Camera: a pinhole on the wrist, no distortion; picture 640 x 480 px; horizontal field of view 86.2 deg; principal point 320.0 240.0 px. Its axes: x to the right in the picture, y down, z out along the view. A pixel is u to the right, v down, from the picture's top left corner.
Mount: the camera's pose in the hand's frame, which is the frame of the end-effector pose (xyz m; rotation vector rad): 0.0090 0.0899 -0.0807 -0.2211 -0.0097 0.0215
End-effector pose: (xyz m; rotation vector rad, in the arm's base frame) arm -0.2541 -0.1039 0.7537 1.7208 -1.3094 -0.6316
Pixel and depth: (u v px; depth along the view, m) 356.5 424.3 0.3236
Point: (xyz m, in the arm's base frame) -0.5681 -0.2288 0.9433
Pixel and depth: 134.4 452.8 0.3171
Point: -0.6325 -0.0310 0.9427
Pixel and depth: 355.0 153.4 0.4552
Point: -0.5883 -0.2869 0.6309
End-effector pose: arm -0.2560 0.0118 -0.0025 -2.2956 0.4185 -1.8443
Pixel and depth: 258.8 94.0 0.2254
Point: -0.1115 -0.0273 -0.0813
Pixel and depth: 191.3 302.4 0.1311
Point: -0.2397 -0.1099 -0.0936
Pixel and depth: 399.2 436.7 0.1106
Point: -0.2565 -0.1664 -0.0292
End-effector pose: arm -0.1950 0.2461 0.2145 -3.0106 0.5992 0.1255
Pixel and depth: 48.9 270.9 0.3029
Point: -0.4937 0.1889 0.0214
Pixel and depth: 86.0 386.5 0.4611
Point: -0.6522 0.0459 -0.0972
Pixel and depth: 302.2 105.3 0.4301
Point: -0.2410 0.2664 -0.1588
